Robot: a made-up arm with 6 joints. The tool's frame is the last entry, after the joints. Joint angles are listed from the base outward.
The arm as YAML. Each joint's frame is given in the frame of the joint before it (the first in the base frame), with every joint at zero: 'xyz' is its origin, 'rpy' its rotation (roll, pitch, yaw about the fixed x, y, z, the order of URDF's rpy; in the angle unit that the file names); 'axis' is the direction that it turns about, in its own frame. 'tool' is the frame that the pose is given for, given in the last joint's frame.
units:
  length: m
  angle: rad
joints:
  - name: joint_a
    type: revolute
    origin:
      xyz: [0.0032, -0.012, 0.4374]
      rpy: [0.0, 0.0, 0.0]
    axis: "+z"
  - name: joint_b
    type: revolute
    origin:
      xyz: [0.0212, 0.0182, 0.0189]
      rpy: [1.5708, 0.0, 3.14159]
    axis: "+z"
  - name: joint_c
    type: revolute
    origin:
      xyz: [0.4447, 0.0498, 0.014]
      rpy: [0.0, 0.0, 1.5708]
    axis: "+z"
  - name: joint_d
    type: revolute
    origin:
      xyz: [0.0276, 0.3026, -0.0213]
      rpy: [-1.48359, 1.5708, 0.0]
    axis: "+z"
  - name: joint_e
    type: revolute
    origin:
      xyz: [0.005, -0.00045, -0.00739]
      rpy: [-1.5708, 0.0, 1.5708]
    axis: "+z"
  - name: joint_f
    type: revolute
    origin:
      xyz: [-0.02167, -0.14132, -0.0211]
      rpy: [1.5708, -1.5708, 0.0]
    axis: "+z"
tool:
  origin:
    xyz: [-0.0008, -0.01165, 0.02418]
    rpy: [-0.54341, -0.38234, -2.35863]
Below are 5 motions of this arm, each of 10 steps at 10 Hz.
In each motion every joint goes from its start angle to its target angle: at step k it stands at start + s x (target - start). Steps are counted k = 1, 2, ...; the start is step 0. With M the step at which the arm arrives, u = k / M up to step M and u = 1 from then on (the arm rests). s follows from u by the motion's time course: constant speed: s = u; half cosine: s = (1 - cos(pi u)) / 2; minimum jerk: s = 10 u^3 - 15 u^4 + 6 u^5.
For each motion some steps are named. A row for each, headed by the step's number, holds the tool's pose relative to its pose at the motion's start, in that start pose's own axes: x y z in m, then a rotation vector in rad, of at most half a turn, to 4 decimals.
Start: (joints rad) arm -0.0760 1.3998 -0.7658 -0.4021 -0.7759 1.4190
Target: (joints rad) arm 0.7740 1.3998 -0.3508 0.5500 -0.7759 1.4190
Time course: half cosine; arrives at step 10
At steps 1, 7, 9, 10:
1: 0.0042 0.0051 0.0003 0.0057 -0.0069 0.0221
7: 0.1118 0.1697 -0.0619 0.2539 0.0283 0.6160
9: 0.1265 0.2027 -0.0950 0.3219 0.0951 0.7064
10: 0.1281 0.2067 -0.0999 0.3310 0.1052 0.7167

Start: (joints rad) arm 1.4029 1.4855 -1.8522 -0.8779 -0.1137 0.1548
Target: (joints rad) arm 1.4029 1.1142 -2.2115 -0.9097 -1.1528 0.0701
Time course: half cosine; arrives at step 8
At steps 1, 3, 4, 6, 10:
1: -0.0087 -0.0153 -0.0132 0.0445 -0.0155 -0.0394
3: -0.0800 -0.1050 -0.1219 0.3512 -0.1117 -0.3365
4: -0.1379 -0.1445 -0.2104 0.5560 -0.1655 -0.5633
6: -0.2501 -0.1590 -0.3804 0.9019 -0.2353 -1.0167
10: -0.2947 -0.1434 -0.4474 1.0300 -0.2534 -1.2173

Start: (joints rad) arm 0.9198 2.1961 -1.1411 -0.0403 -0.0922 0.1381
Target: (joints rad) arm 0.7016 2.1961 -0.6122 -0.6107 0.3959 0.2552
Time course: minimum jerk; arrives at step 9
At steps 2, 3, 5, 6, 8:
2: 0.0221 0.0123 -0.0043 -0.0482 0.0575 0.0308
3: 0.0591 0.0357 -0.0143 -0.1330 0.1566 0.0859
5: 0.1524 0.1160 -0.0613 -0.3876 0.4379 0.2499
6: 0.1863 0.1575 -0.0913 -0.5116 0.5650 0.3235
8: 0.2144 0.2018 -0.1273 -0.6457 0.6949 0.3948

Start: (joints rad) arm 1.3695 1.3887 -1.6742 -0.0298 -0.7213 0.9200
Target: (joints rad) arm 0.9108 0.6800 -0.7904 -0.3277 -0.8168 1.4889
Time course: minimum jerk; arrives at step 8
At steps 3, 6, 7, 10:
3: -0.0787 0.0077 -0.0366 0.0023 0.0329 0.0020
6: -0.2146 0.1074 -0.1408 0.0389 0.1242 0.0327
7: -0.2268 0.1280 -0.1582 0.0487 0.1384 0.0394
10: -0.2288 0.1319 -0.1615 0.0506 0.1410 0.0407

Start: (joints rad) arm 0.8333 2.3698 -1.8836 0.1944 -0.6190 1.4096
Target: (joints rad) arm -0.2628 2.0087 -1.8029 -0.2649 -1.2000 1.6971
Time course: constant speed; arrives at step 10
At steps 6, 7, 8, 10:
6: -0.4871 -0.1279 -0.0357 -0.1660 -0.4177 -0.5782
7: -0.5600 -0.1186 -0.0577 -0.2086 -0.4494 -0.6789
8: -0.6276 -0.1018 -0.0820 -0.2535 -0.4686 -0.7791
10: -0.7436 -0.0484 -0.1341 -0.3464 -0.4674 -0.9744

